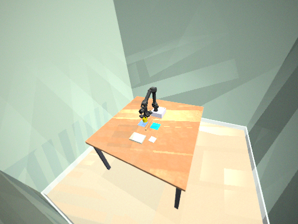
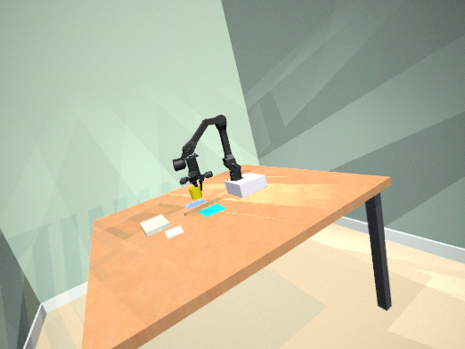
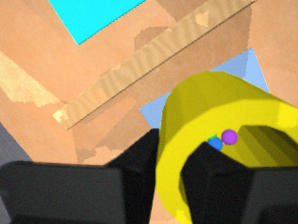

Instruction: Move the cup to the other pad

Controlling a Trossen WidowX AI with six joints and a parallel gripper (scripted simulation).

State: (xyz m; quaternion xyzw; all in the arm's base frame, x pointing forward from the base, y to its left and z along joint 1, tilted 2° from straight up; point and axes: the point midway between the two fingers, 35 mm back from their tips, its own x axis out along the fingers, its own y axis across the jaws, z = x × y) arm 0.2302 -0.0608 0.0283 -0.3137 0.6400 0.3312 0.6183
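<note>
My gripper tip is now 14 cm to the right of the cyan pad, 9 cm above it and 3 cm short of it. From my gripper tip the other things lie so: wooden bar: 8 cm below, 4 cm to the left, 3 cm ahead; then light blue pad: 9 cm below, 6 cm to the right, 2 cm ahead.
</note>
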